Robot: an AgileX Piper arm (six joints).
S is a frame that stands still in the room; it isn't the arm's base.
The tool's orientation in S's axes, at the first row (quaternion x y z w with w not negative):
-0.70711, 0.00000, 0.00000, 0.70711
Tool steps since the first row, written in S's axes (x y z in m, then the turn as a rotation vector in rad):
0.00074, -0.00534, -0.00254, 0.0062, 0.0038, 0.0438
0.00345, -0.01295, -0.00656, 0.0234, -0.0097, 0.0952
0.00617, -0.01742, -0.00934, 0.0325, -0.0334, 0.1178
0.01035, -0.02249, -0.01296, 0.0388, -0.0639, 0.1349
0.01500, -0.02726, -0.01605, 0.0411, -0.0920, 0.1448
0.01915, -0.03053, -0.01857, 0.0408, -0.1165, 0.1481
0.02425, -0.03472, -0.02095, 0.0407, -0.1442, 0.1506
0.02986, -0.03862, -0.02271, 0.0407, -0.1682, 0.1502
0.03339, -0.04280, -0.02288, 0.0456, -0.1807, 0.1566
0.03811, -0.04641, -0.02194, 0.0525, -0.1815, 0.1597
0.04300, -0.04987, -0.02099, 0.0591, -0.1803, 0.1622
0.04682, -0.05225, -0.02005, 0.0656, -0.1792, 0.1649
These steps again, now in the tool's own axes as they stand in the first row. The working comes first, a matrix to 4 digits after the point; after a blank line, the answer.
The tool's axes in the first row as the columns of a matrix, in S's axes (used below as rounded here):
1.0000, 0.0000, 0.0000
0.0000, 0.0000, 1.0000
0.0000, -1.0000, 0.0000

0.00074, 0.00254, -0.00534, 0.0062, -0.0438, 0.0038
0.00345, 0.00656, -0.01295, 0.0234, -0.0952, -0.0097
0.00617, 0.00934, -0.01742, 0.0325, -0.1178, -0.0334
0.01035, 0.01296, -0.02249, 0.0388, -0.1349, -0.0639
0.01500, 0.01605, -0.02726, 0.0411, -0.1448, -0.0920
0.01915, 0.01857, -0.03053, 0.0408, -0.1481, -0.1165
0.02425, 0.02095, -0.03472, 0.0407, -0.1506, -0.1442
0.02986, 0.02271, -0.03862, 0.0407, -0.1502, -0.1682
0.03339, 0.02288, -0.04280, 0.0456, -0.1566, -0.1807
0.03811, 0.02194, -0.04641, 0.0525, -0.1597, -0.1815
0.04300, 0.02099, -0.04987, 0.0591, -0.1622, -0.1803
0.04682, 0.02005, -0.05225, 0.0656, -0.1649, -0.1792

